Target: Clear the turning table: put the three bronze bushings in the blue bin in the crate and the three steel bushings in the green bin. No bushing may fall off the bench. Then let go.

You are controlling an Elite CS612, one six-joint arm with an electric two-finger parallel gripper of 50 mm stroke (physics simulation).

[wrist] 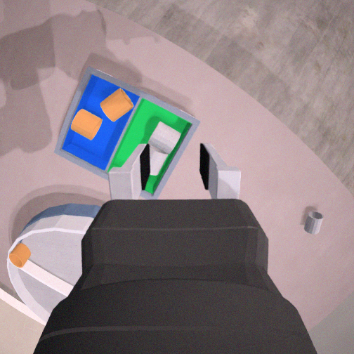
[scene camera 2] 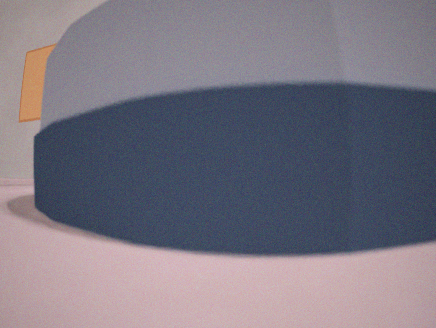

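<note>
In the wrist view the crate [wrist: 116,145] has a blue bin [wrist: 102,137] holding two bronze bushings [wrist: 86,124] [wrist: 117,105]. Its green bin [wrist: 142,117] holds two steel bushings [wrist: 165,136] [wrist: 157,162], the lower one partly hidden by the left finger. A third bronze bushing [wrist: 20,255] is at the left rim of the turning table [wrist: 52,247] [scene camera 2: 225,170], whose side fills much of the scene view. A third steel bushing [wrist: 313,222] is on the bench at the right. My gripper [wrist: 174,157] is open and empty, above the crate's right side.
A pale bar [wrist: 47,279] crosses the turning table, which my gripper body partly hides. The curved bench [wrist: 265,165] [scene camera 2: 200,290] ends at the upper right, with the floor [wrist: 310,65] beyond. An orange panel [scene camera 2: 35,85] shows behind the turning table.
</note>
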